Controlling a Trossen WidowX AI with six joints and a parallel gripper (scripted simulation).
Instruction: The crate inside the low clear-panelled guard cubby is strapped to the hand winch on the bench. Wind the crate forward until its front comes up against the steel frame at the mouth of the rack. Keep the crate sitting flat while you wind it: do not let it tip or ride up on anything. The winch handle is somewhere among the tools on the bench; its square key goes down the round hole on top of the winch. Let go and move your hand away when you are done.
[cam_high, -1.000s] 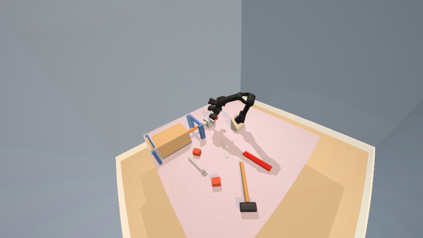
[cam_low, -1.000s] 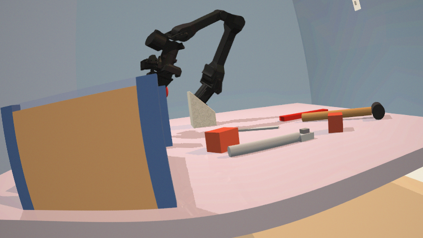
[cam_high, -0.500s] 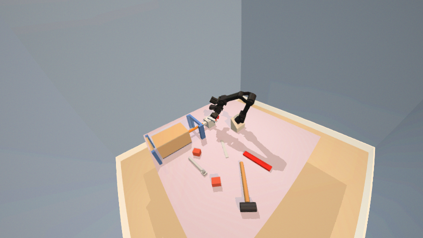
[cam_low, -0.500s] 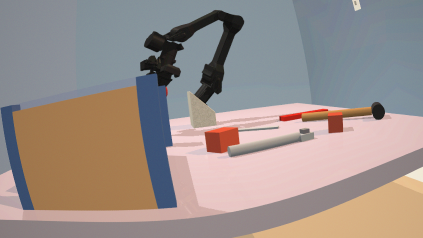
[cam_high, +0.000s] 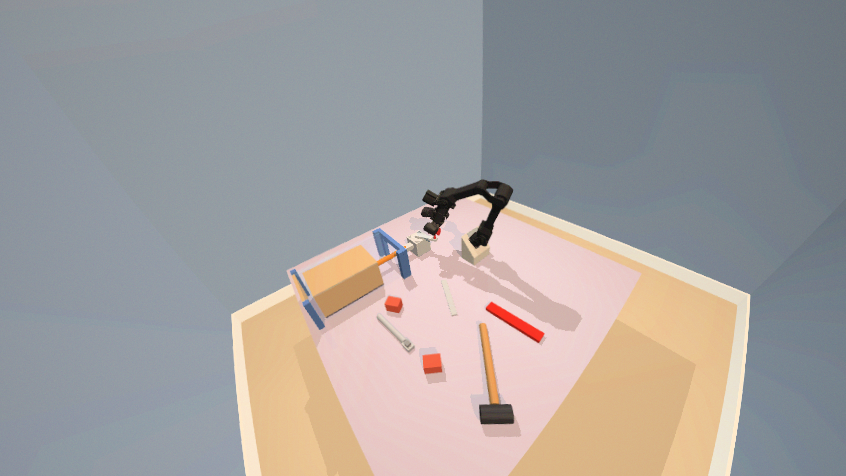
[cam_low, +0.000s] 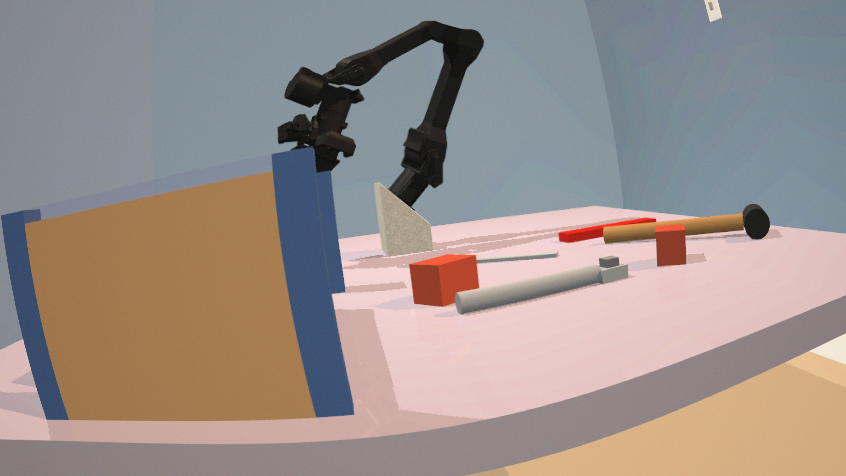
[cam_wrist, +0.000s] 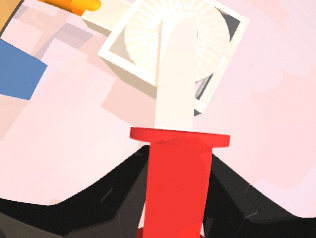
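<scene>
Right now the blue frame is 190 mm ahead of my gripper tip, 100 mm to the right of it and 30 mm below it. From my gripper tip the other things lie so: red knob: 20 mm to the left; pale crank arm: 30 mm below, 20 mm to the right, 10 mm ahead; pale winch: 100 mm below, 90 mm to the right, 10 mm ahead.
</scene>
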